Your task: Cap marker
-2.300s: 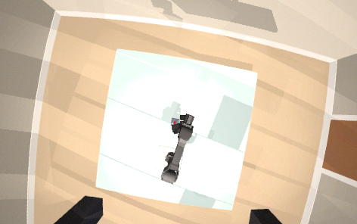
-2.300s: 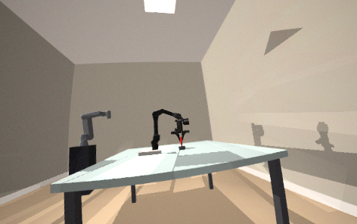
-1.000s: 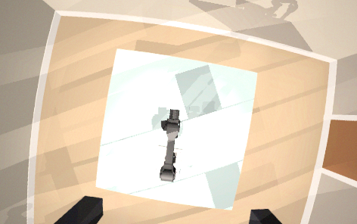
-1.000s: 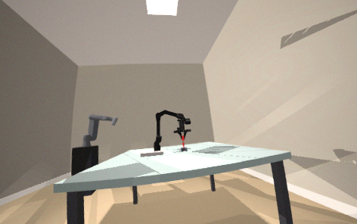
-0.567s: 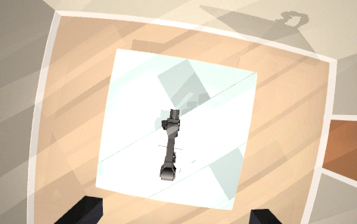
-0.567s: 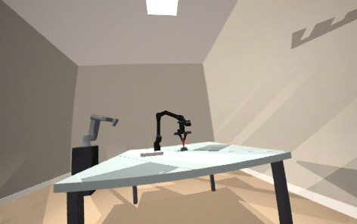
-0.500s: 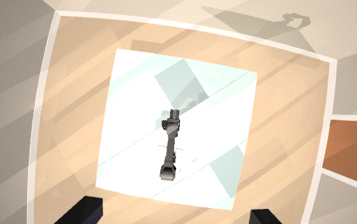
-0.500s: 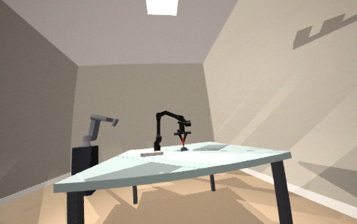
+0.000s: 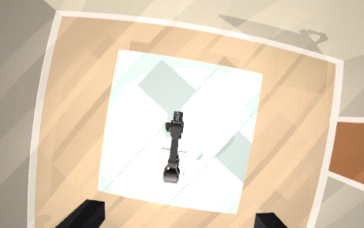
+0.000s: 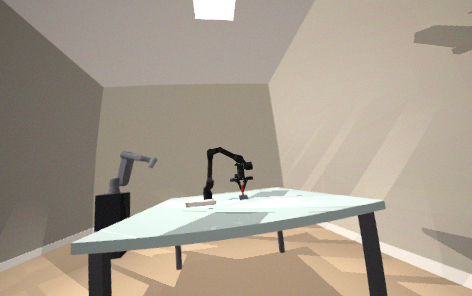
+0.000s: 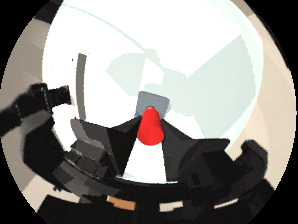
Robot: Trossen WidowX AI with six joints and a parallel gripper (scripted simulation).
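My gripper tip is right at the red marker. The rest, counted from my gripper tip: red cap (10 mm above); then holder block (60 mm below).
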